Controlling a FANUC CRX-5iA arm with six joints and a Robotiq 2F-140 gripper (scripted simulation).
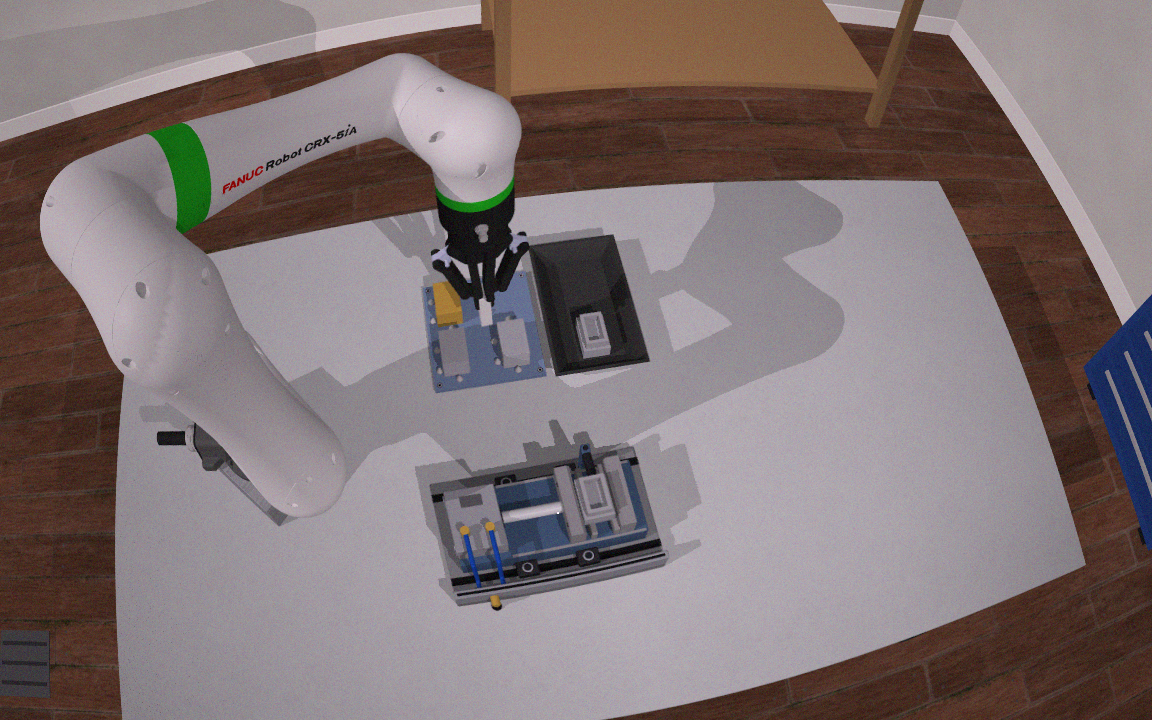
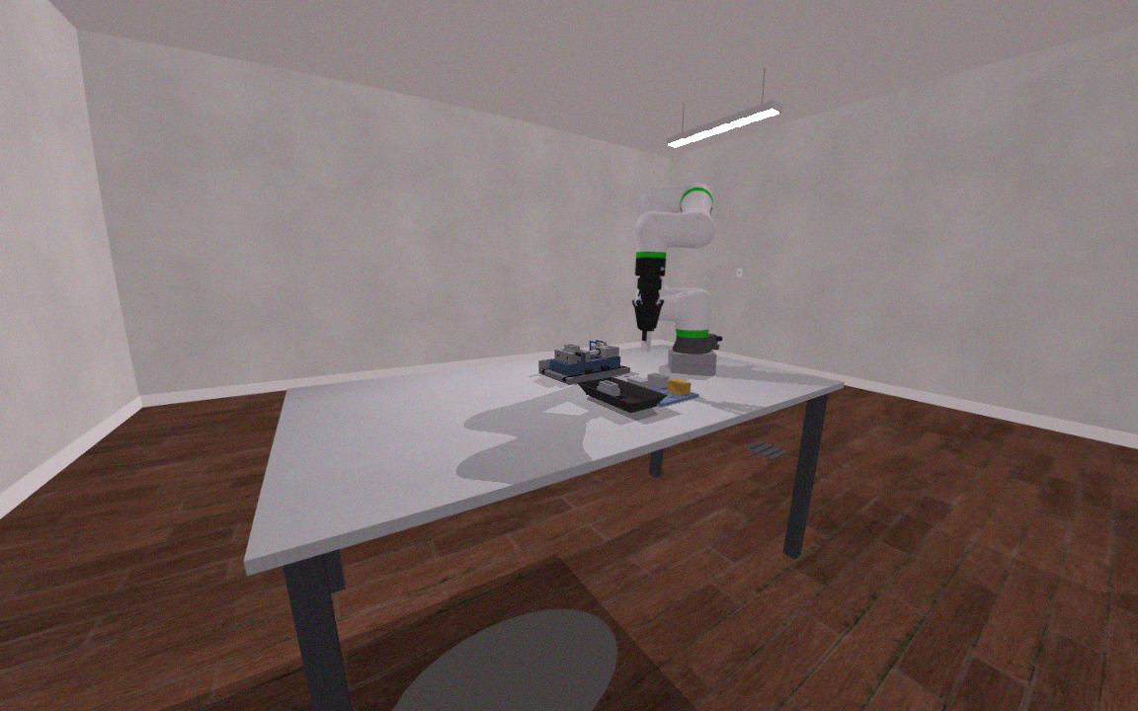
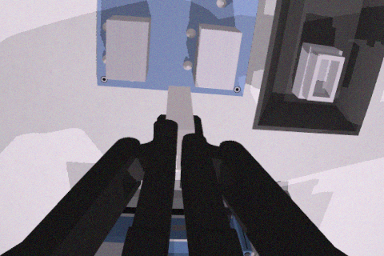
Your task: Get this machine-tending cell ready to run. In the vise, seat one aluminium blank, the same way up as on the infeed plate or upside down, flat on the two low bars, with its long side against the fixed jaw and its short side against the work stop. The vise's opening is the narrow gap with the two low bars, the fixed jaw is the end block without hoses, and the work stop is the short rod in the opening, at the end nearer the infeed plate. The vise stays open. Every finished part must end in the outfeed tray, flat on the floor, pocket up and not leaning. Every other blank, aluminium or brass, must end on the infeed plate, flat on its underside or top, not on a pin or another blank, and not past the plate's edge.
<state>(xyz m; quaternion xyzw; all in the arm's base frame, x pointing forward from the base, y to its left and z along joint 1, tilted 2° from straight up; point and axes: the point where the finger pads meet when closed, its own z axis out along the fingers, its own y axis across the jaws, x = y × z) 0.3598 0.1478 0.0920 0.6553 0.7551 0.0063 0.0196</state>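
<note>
Right now my hand is 12 cm short of the dark work stop rod, 21 cm to the left of it and 7 cm above it. Also, from my hand: blue infeed plate (1 cm behind, 6 cm to the left, 16 cm below); then white piston rod (4 cm ahead, 27 cm to the right, 8 cm below); then brass blank (6 cm behind, 10 cm to the left, 14 cm below).
</note>
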